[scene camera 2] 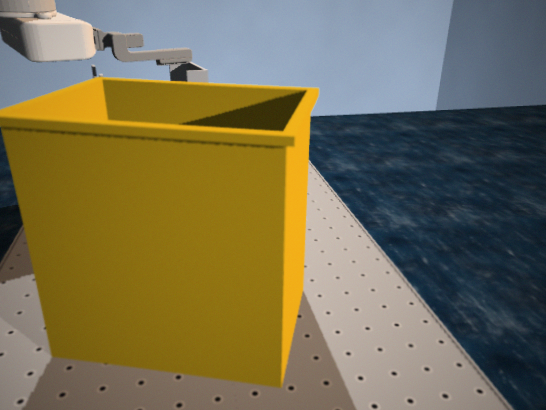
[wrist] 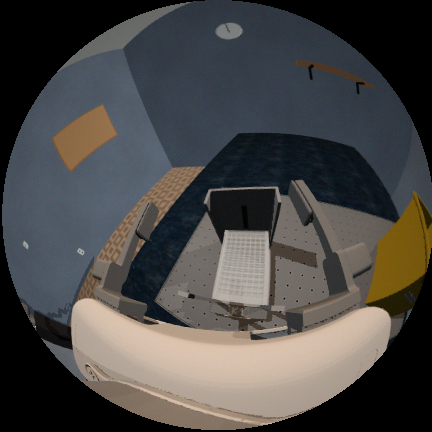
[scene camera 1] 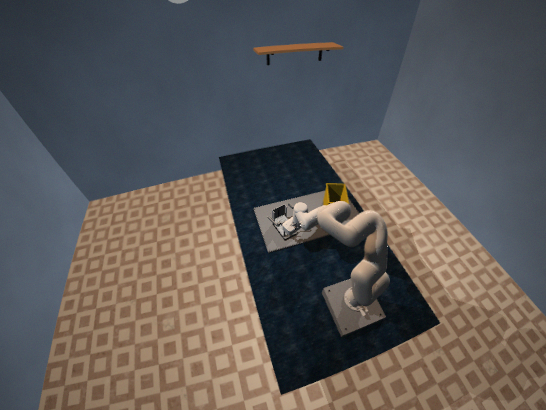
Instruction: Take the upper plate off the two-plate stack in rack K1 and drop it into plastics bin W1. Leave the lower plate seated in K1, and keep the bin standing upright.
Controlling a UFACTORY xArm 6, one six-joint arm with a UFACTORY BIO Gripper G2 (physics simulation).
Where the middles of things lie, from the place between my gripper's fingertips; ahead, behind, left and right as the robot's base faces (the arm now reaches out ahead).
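Scene:
Yellow bin W1 (scene camera 2: 165, 220): my gripper is now 80 mm above it and 400 mm to the left of it.

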